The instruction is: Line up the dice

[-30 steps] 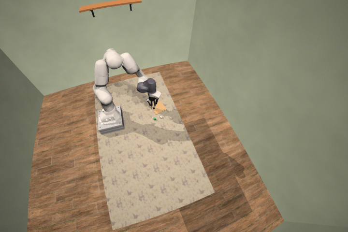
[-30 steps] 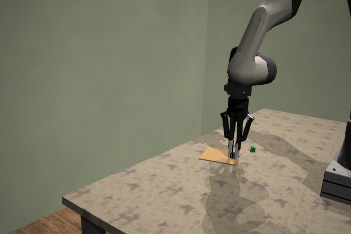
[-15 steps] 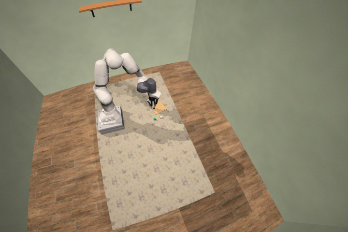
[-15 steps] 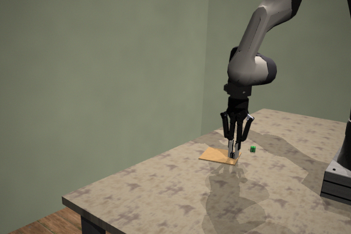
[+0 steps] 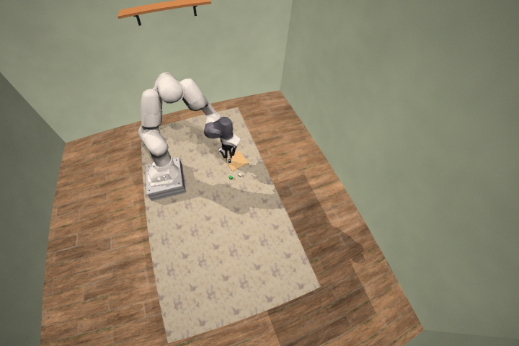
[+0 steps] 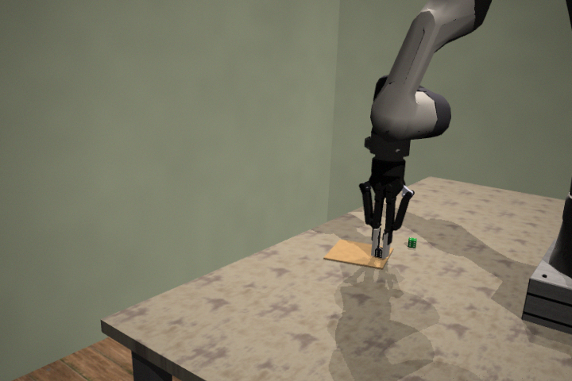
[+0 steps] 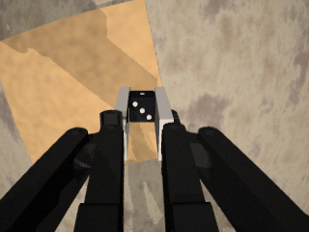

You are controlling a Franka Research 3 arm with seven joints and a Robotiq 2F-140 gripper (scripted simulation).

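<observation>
The black die lies 3 cm below my hand. The rest, counted from my hand: tan mat: 5 cm ahead, 4 cm below; green die: 14 cm to the right, 3 cm below, 3 cm behind; white die: 14 cm to the right, 4 cm ahead, 3 cm below.
</observation>
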